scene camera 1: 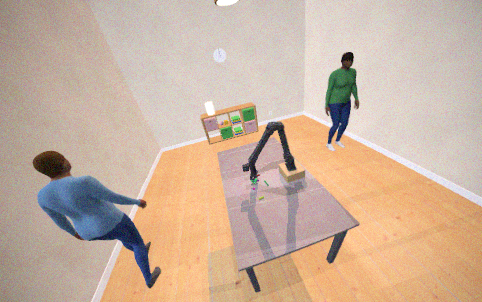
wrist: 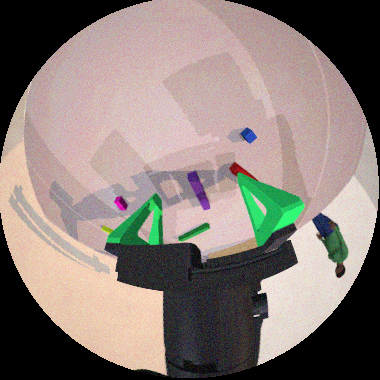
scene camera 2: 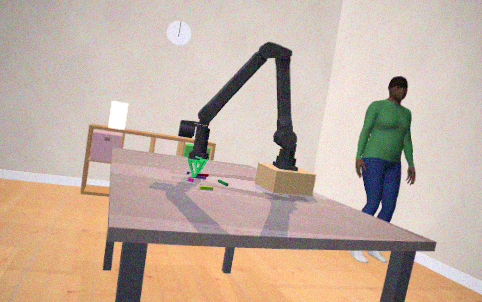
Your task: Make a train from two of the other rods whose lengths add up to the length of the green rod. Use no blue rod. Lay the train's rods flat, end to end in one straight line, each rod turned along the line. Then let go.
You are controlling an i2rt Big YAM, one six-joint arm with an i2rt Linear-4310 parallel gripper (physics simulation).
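Pixels of known places: gripper, fingertip midpoint: [scene camera 1: 254, 180] [wrist: 196, 186] [scene camera 2: 195, 175]; arm's base, origin of the base link: [scene camera 1: 290, 166] [scene camera 2: 284, 167].
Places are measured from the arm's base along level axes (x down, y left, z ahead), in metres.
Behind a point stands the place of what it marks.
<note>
My gripper [wrist: 196, 186] @[x 0.087, y 0.011, z 0.383 m] [scene camera 2: 195, 175] @[x 0.087, y 0.011, z 0.383 m] is open and empty, its green fingers low over the rods. A purple rod [wrist: 199, 190] @[x 0.086, y 0.010, z 0.377 m] lies flat, between the two fingers as the wrist view shows them. A red rod [wrist: 242, 171] @[x 0.086, y -0.043, z 0.377 m] [scene camera 2: 202, 175] @[x 0.092, y -0.048, z 0.350 m] lies apart from it, partly hidden by the right finger in the wrist view. A green rod [wrist: 194, 232] @[x 0.087, y 0.066, z 0.280 m] [scene camera 2: 223, 182] @[x 0.089, y 0.085, z 0.274 m] [scene camera 1: 266, 183] @[x 0.086, y 0.086, z 0.275 m] lies towards the arm's base. A short magenta rod [wrist: 120, 203] @[x 0.087, y 0.117, z 0.411 m] [scene camera 2: 191, 180] @[x 0.091, y 0.129, z 0.406 m] [scene camera 1: 253, 189] @[x 0.094, y 0.130, z 0.405 m] and a yellow-green rod [wrist: 107, 229] @[x 0.090, y 0.247, z 0.368 m] [scene camera 2: 206, 188] @[x 0.092, y 0.255, z 0.357 m] [scene camera 1: 261, 198] @[x 0.092, y 0.255, z 0.356 m] lie apart on the left in the wrist view. A small blue rod [wrist: 248, 135] @[x 0.086, y -0.059, z 0.415 m] lies beyond the red one.
The arm stands on a wooden block [scene camera 1: 292, 172] @[x 0.003, y 0.084, z 0.011 m] [scene camera 2: 285, 179] @[x 0.038, y 0.109, z 0.024 m] on the table [scene camera 1: 320, 215] @[x 0.096, y 0.514, z -0.064 m] [scene camera 2: 320, 220] @[x 0.096, y 0.516, z 0.032 m]. A person in green [scene camera 1: 341, 90] [scene camera 2: 387, 132] and a person in blue [scene camera 1: 82, 207] stand on the floor. A shelf unit [scene camera 1: 205, 131] [scene camera 2: 86, 162] stands by the wall.
</note>
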